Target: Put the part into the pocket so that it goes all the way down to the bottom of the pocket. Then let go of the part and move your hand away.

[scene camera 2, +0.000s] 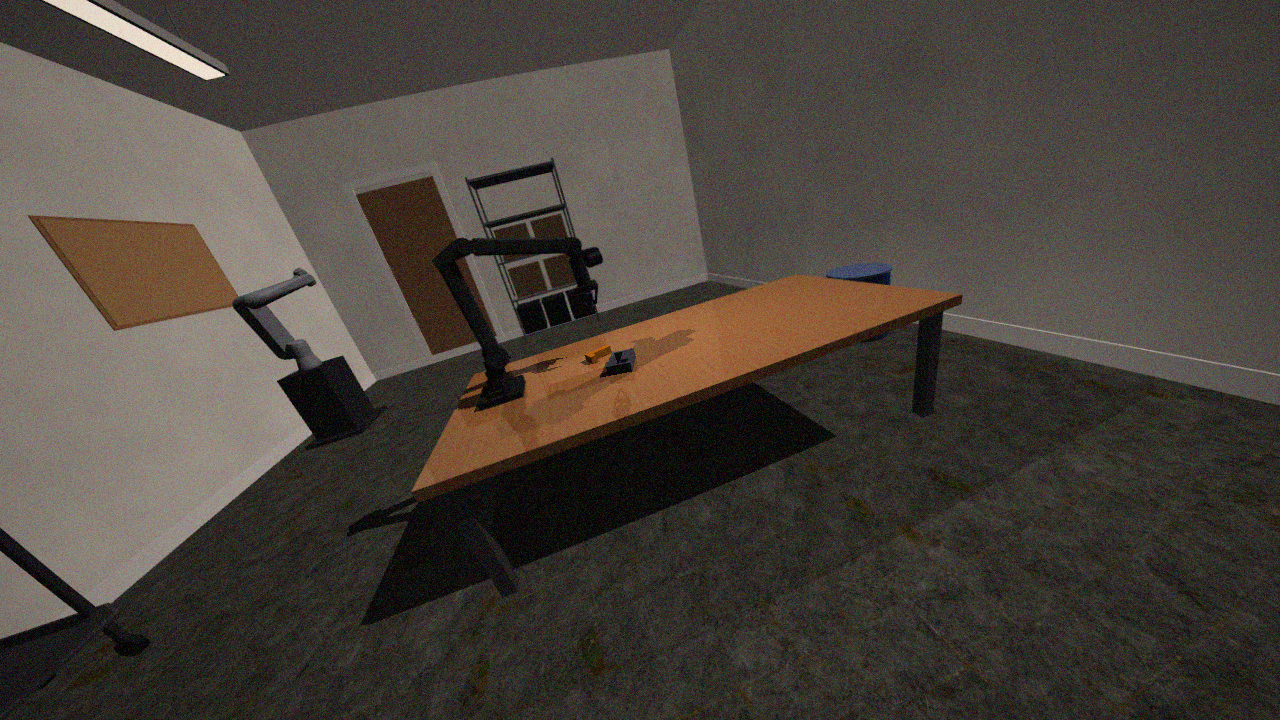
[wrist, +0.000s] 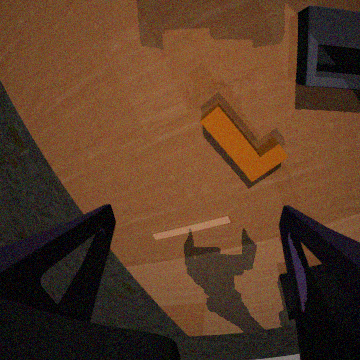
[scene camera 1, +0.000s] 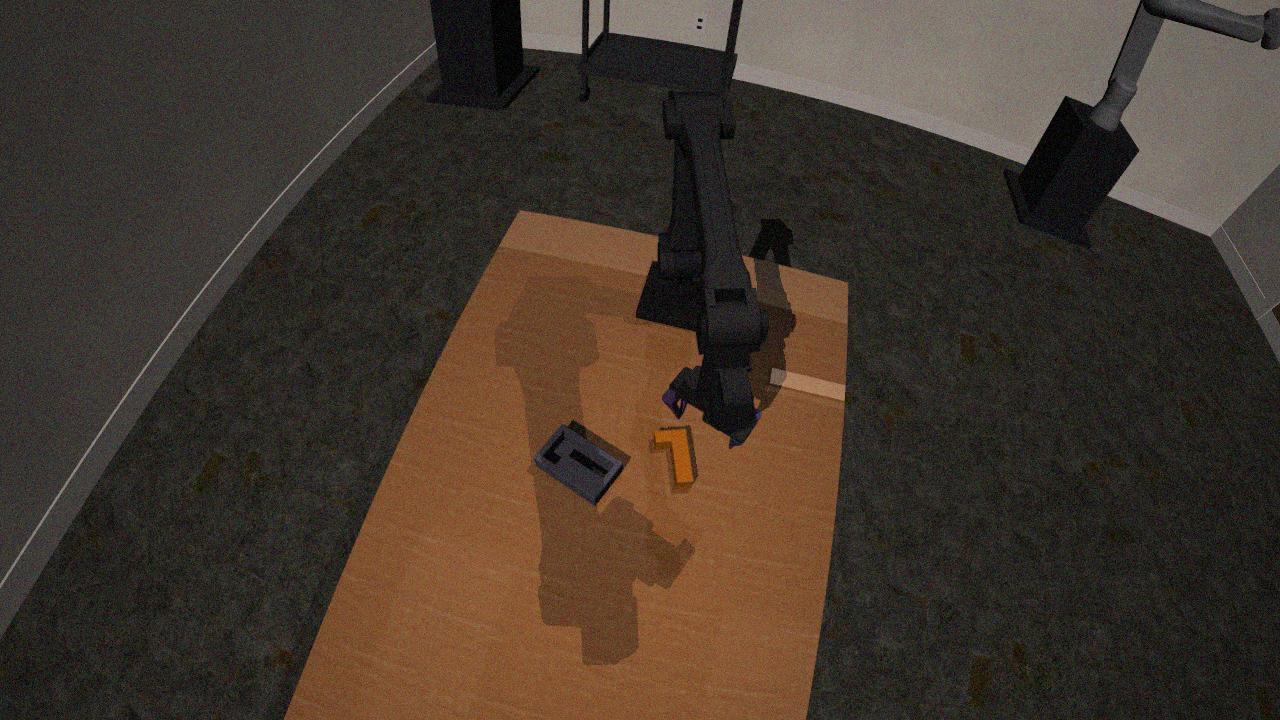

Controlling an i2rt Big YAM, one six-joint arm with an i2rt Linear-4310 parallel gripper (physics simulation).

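Pixels of known places: gripper, fingertip midpoint: point(scene camera 2: 593, 307) point(wrist: 194, 214) point(scene camera 1: 705, 431); arm's base at its link origin: point(scene camera 2: 502, 388) point(scene camera 1: 678, 292).
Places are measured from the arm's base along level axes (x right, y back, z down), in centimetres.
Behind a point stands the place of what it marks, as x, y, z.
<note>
The part is an orange L-shaped block point(scene camera 1: 682, 457) @[-9.6, -39.5, -0.1] point(scene camera 2: 597, 354) @[-7.5, -38.6, 1.1] point(wrist: 235, 146) @[-9.4, -39.1, -0.2] lying flat on the table, apart from the pocket. The pocket is in a dark grey-blue rectangular block point(scene camera 1: 567, 479) @[9.4, -50.1, -0.7] point(scene camera 2: 619, 366) @[15.5, -43.9, 0.1] point(wrist: 330, 27) @[5.3, -49.4, -0.8] beside the part, to its left in scene camera 1 and at the upper right in the wrist view, where part of it is cut off. My gripper point(scene camera 1: 714, 424) @[-11.9, -42.7, -17.5] point(wrist: 194, 214) @[-11.9, -42.7, -17.5] is open and empty, its fingers wide apart. It hangs above the table, on the far side of the part from the pocket block.
The wooden table point(scene camera 1: 429, 591) @[27.2, -78.1, 2.8] point(scene camera 2: 760, 331) @[18.7, -98.3, 2.8] carries the arm's base point(scene camera 1: 664, 300) @[2.4, -4.3, -1.2] point(scene camera 2: 501, 391) @[6.0, -0.8, -1.0]. Shadows of the arm fall over the table and the pocket block. A pale strip point(scene camera 1: 807, 384) point(wrist: 192, 228) shows on the table near its right edge in scene camera 1.
</note>
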